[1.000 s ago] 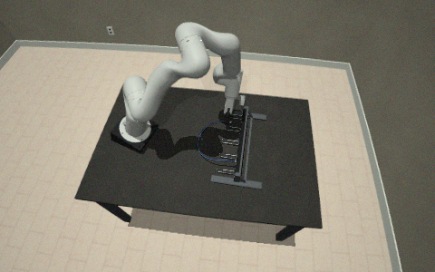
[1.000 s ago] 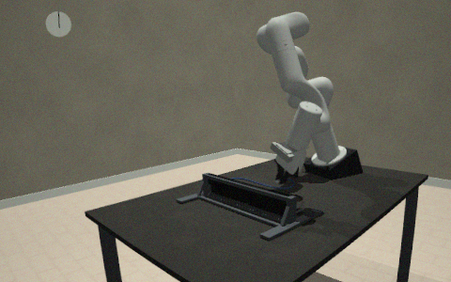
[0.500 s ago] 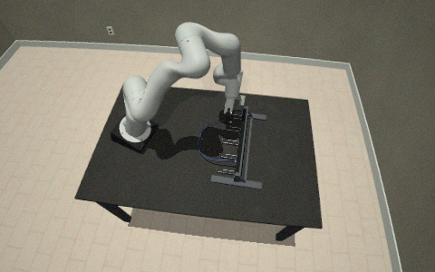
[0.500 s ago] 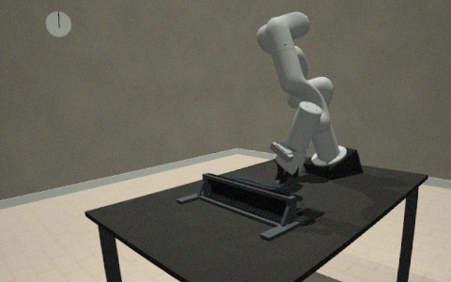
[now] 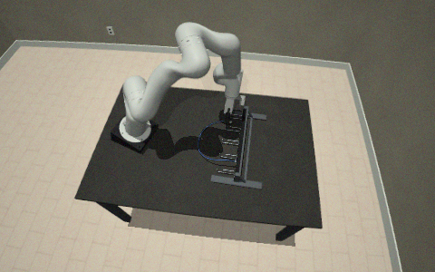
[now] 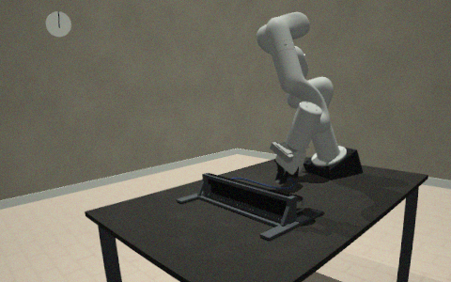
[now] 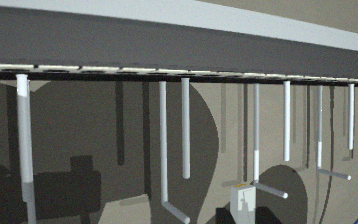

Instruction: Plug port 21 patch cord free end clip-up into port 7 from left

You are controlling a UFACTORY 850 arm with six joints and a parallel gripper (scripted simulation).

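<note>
The plug lies 2 cm ahead of my hand, 1 cm to the right of it and 1 cm below it.
</note>
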